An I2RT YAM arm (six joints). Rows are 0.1 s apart.
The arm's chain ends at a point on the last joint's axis. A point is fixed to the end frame.
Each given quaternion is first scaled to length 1.
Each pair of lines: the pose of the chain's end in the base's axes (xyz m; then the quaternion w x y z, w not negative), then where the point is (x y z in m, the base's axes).
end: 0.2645 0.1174 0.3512 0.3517 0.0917 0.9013 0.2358
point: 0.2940 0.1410 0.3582
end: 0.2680 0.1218 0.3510 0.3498 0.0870 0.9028 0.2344
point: 0.2973 0.1457 0.3578
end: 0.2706 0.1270 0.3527 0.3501 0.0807 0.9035 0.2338
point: 0.2996 0.1513 0.3594
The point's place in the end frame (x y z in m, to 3 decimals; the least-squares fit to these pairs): -0.018 0.024 0.024
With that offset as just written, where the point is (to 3 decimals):
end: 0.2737 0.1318 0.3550 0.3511 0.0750 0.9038 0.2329
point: 0.302 0.156 0.362
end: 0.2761 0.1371 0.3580 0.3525 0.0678 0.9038 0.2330
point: 0.305 0.162 0.365
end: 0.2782 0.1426 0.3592 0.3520 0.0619 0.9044 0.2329
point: 0.306 0.168 0.366
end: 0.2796 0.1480 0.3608 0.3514 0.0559 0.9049 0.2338
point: 0.307 0.174 0.367
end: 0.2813 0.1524 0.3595 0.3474 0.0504 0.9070 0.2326
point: 0.309 0.178 0.366
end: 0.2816 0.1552 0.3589 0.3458 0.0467 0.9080 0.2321
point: 0.309 0.181 0.365
